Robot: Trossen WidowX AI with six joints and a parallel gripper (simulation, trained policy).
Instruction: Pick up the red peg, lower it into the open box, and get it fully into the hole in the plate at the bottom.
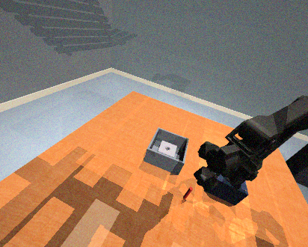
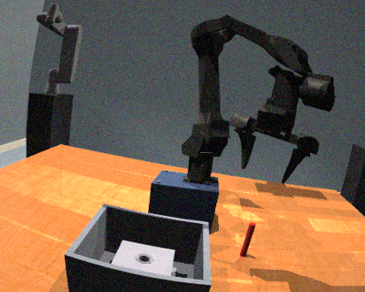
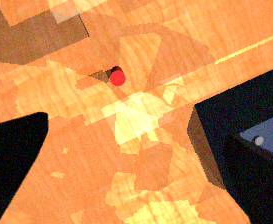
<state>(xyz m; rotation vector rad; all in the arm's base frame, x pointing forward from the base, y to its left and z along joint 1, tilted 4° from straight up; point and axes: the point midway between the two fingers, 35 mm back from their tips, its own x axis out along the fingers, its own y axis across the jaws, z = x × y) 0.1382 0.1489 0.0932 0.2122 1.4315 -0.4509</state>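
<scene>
Now: gripper tip 140 mm above the red peg and 20 mm short of it. The rest, counted from my gripper tip: box: 190 mm ahead, 160 mm to the right, 150 mm below; grey plate: 190 mm ahead, 160 mm to the right, 130 mm below.
</scene>
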